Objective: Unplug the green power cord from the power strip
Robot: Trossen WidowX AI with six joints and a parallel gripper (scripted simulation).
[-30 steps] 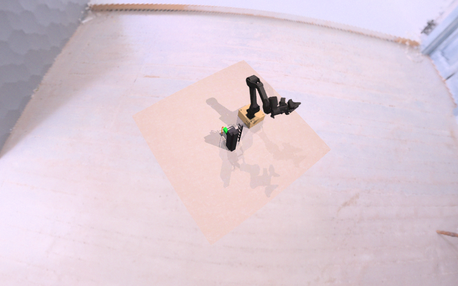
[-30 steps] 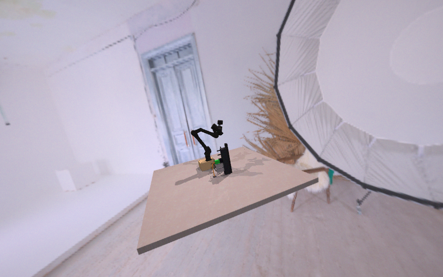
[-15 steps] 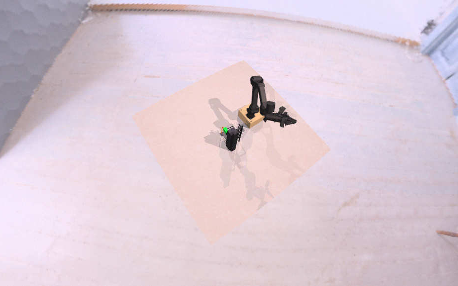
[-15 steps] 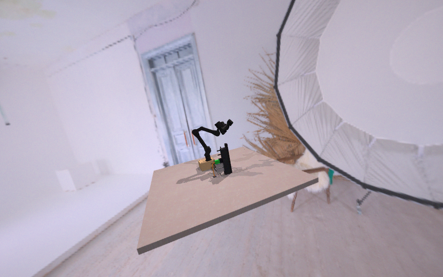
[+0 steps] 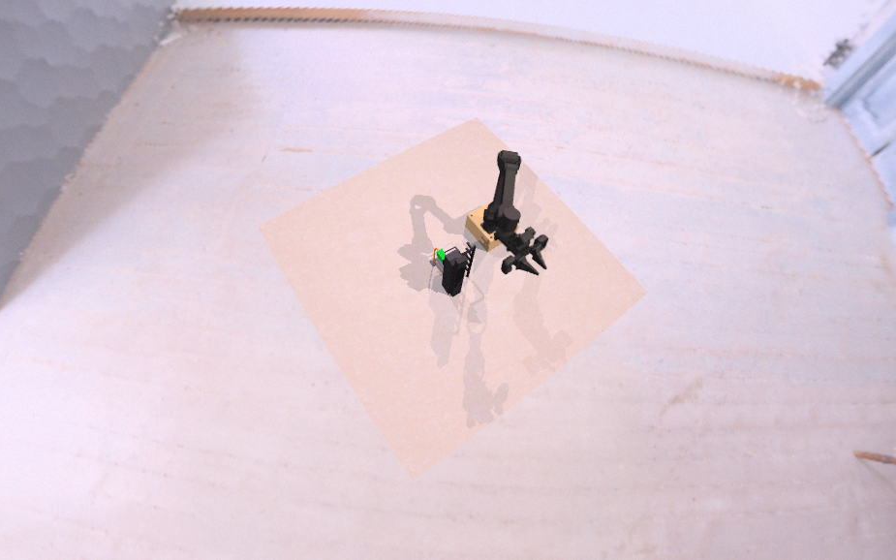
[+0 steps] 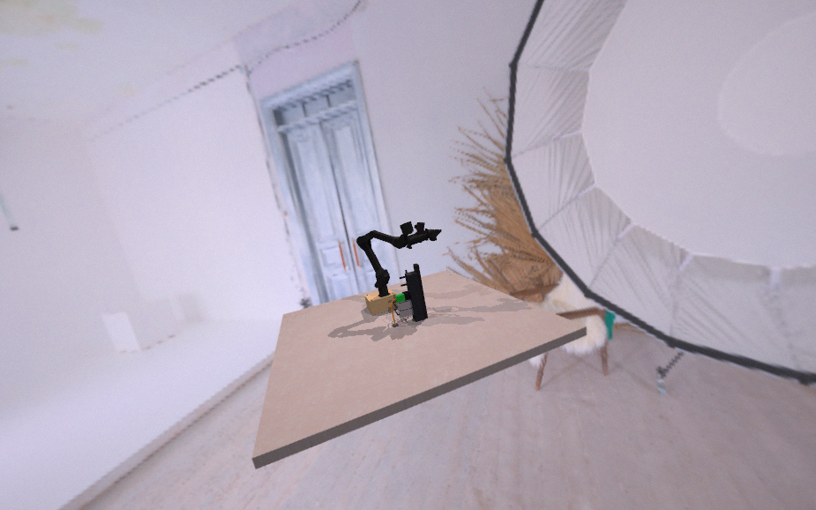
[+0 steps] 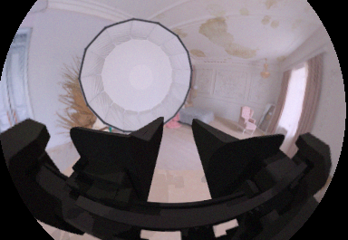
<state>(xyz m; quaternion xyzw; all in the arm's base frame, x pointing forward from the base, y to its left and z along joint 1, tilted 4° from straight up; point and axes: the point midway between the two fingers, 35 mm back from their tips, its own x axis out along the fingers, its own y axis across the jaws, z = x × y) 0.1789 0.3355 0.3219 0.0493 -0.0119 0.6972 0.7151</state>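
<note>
My gripper tip is 12 cm short of the green plug, 33 cm to the left of it and 28 cm above it.
</note>
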